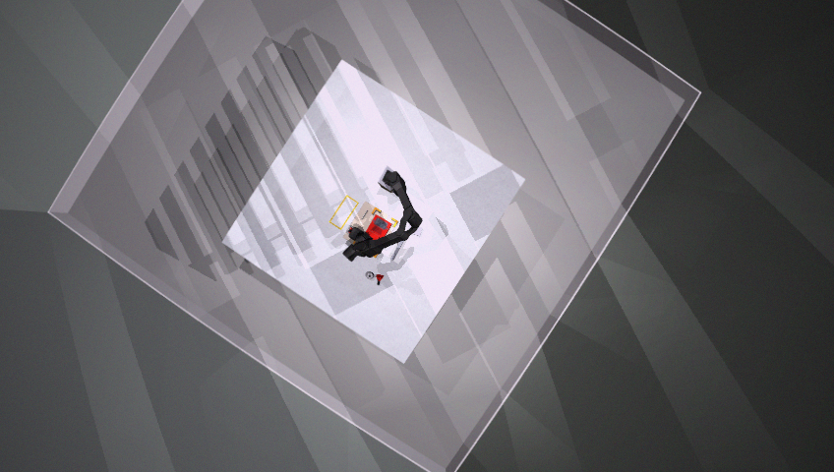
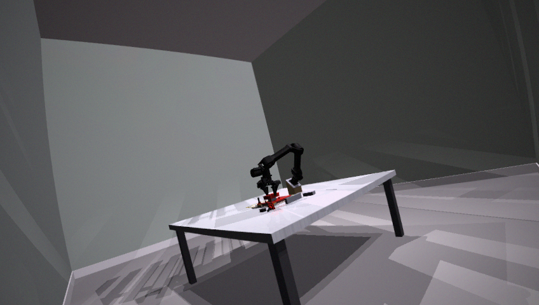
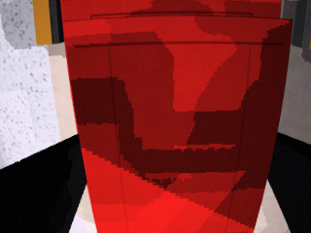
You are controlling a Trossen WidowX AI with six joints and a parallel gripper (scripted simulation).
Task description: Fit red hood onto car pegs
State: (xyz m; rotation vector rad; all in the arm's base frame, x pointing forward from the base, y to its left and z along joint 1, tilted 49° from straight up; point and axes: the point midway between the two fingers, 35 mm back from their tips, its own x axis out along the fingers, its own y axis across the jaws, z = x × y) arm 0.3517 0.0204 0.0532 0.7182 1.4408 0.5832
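Now: gripper tip 4 cm past the jig, 2 cm to the left of it and 4 cm above it. From my gripper tip the other things lie so: wheel: 19 cm ahead, 8 cm to the left, 5 cm below; grey bar: 3 cm behind, 16 cm to the left, 4 cm below; red hood: 1 cm above.
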